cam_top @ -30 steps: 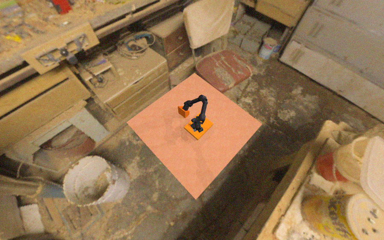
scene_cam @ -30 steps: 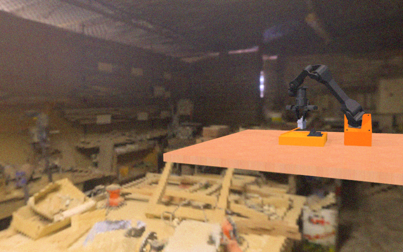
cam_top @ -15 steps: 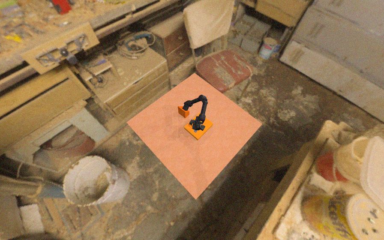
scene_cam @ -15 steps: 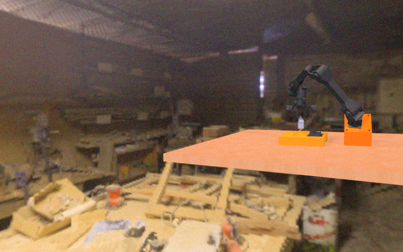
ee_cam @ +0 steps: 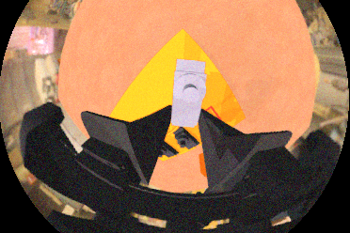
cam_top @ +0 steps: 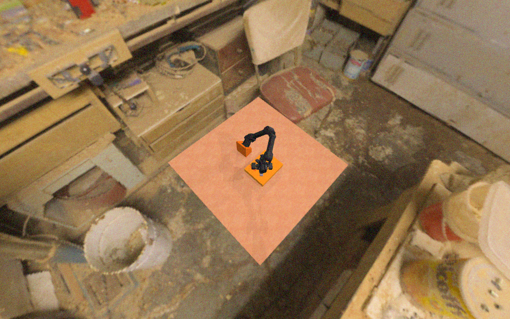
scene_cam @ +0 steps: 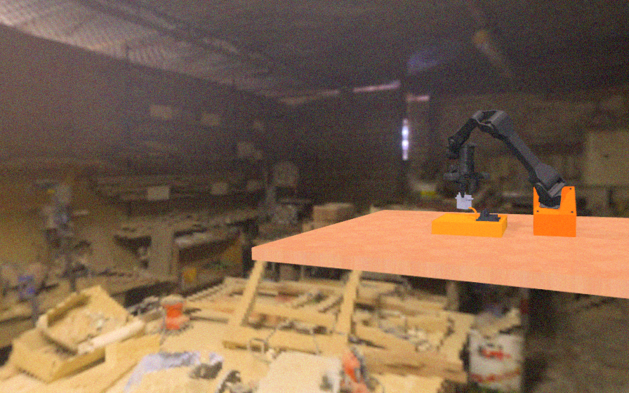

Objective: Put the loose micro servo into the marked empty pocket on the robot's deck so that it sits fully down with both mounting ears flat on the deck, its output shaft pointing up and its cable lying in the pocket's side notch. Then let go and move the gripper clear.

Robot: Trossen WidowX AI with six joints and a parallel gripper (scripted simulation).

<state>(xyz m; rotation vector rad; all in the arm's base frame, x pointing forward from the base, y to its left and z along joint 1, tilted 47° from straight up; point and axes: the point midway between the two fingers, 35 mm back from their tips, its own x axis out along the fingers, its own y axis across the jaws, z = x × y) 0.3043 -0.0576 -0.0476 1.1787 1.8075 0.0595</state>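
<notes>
Now: the robot deck 100 mm below my gripper tip, 70 mm to the left of it and 10 mm ahead of it.
</notes>
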